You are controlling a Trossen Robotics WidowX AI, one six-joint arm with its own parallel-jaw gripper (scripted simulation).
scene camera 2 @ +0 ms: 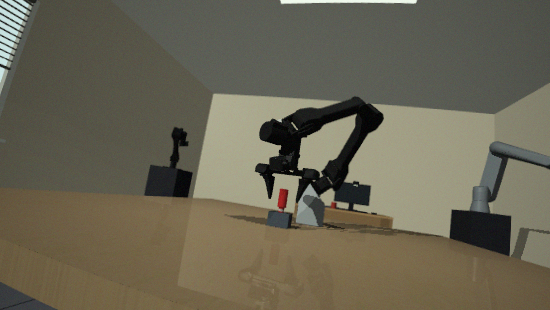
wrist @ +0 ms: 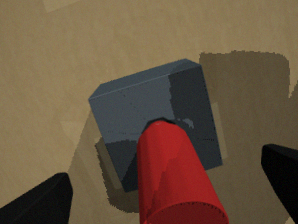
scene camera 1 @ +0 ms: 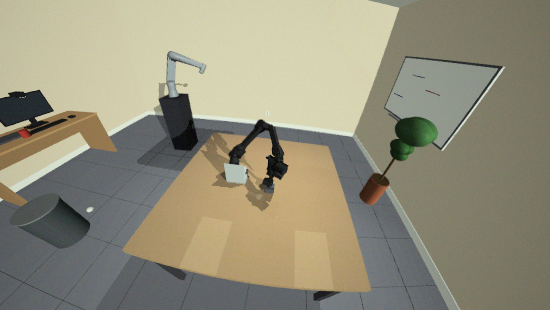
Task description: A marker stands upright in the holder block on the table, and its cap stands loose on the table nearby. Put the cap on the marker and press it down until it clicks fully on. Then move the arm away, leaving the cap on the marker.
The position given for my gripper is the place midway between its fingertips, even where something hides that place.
My gripper [scene camera 2: 282, 200] is open, with nothing in its grasp. Further things: a holder block [wrist: 152, 73].
My gripper is seen too in the wrist view [wrist: 167, 170].
